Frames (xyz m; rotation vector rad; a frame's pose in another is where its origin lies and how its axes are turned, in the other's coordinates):
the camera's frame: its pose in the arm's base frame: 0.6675 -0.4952 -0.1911 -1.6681 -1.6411 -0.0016
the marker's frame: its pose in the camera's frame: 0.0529 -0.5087 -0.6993 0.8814 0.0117 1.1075
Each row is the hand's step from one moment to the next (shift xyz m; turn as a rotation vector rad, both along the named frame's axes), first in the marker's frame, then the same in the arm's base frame.
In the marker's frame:
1: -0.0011 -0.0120 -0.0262 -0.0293 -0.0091 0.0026
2: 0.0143 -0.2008 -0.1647 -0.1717 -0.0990 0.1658
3: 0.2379 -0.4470 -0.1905 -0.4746 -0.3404 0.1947
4: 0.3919 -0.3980 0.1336 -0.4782 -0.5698 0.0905
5: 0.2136 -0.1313 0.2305 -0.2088 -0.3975 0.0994
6: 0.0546 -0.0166 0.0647 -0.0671 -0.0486 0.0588
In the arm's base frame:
1: 0.0237 -0.0132 0.0098 -0.0150 -0.0168 0.0211
2: 0.1990 -0.0286 0.1650 -0.1918 0.0088 0.1729
3: 0.4152 0.1939 0.2876 -0.3025 -0.1173 0.5232
4: 0.2281 0.4898 0.1948 -0.1518 -0.1127 0.7251
5: -0.0260 0.3374 0.0381 -0.0674 0.0340 0.4536
6: -0.0164 0.0845 -0.0052 -0.0672 0.0028 0.0762

